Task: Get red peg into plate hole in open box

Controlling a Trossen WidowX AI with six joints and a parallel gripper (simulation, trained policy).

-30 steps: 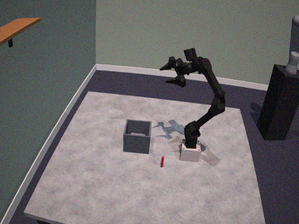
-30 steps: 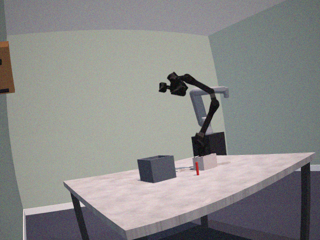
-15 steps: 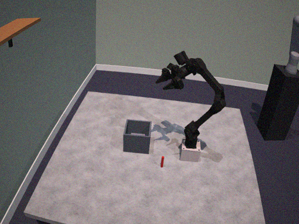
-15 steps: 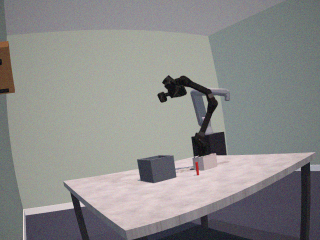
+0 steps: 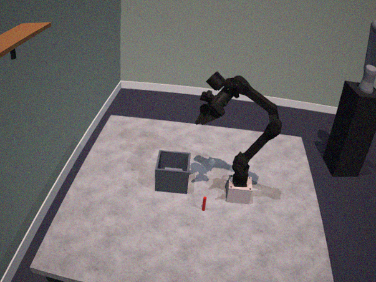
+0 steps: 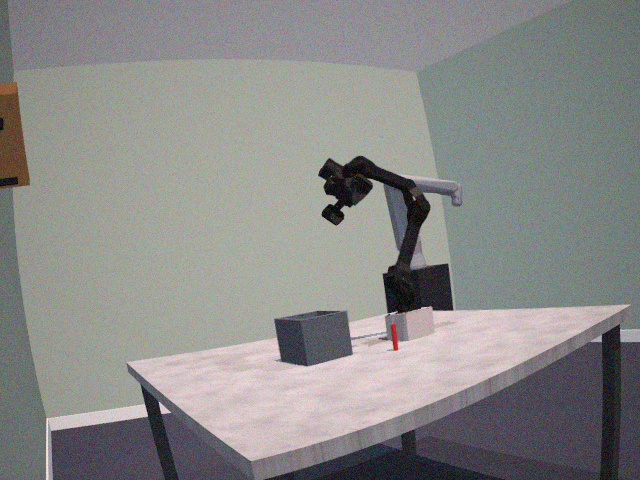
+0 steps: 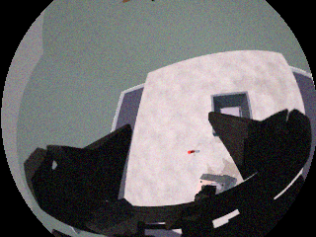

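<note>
My gripper tip is now 50 mm past the red peg, 90 mm to the right of it and 380 mm above it.
</note>
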